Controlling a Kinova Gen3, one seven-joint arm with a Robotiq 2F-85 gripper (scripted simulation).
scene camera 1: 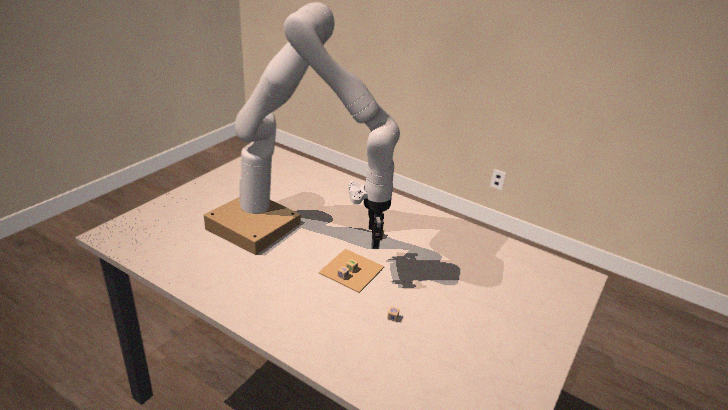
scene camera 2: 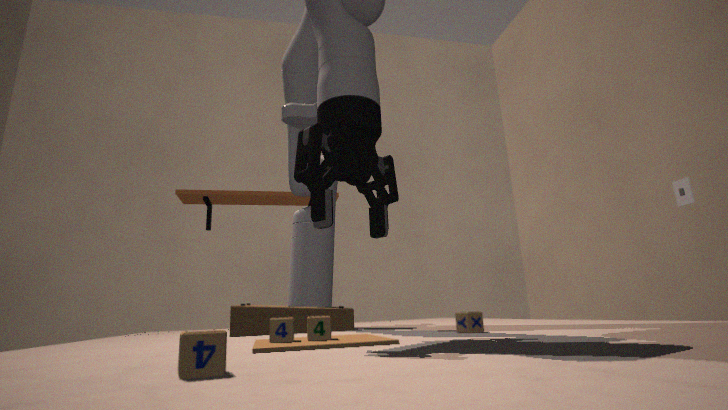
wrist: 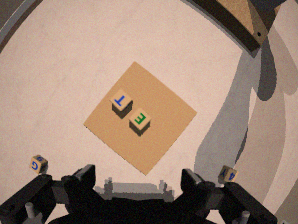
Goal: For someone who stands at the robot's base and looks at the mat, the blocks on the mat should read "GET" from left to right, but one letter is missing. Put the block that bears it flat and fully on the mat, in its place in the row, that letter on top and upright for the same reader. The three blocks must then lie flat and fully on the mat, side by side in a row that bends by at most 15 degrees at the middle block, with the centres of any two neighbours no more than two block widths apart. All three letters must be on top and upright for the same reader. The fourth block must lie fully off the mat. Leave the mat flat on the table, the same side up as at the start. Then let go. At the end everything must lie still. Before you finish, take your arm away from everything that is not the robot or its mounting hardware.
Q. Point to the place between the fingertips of my gripper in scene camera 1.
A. At 373,238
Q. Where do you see a mat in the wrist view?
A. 170,115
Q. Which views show the mat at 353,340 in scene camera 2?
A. Scene camera 1, scene camera 2 and the wrist view: all of them.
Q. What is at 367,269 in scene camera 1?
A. A mat.
